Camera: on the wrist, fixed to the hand. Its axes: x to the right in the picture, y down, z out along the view.
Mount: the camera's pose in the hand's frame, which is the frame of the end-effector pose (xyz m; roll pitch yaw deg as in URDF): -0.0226 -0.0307 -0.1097 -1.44 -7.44 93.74
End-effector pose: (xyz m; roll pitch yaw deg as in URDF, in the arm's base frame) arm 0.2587 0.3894 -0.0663 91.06 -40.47 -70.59
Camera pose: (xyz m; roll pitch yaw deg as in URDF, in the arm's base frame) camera 0.3632 0.4247 -0.1028 -100.14 -45.14 121.50
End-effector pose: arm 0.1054 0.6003 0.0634 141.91 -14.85 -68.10
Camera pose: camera 0.1760 0.6708 0.1228 -161.88 -28.35 -170.76
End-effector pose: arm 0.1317 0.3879 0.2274 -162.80 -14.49 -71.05
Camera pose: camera 0.1124 0.4345 0.3320 -166.70 24.79 -158.43
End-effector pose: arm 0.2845 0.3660 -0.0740 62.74 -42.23 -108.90
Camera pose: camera 0.3520 0.3055 -0.1466 -71.64 -40.67 44.63
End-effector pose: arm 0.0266 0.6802 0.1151 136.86 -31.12 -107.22
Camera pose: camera 0.1344 0.6990 0.1540 -142.71 -27.70 139.06
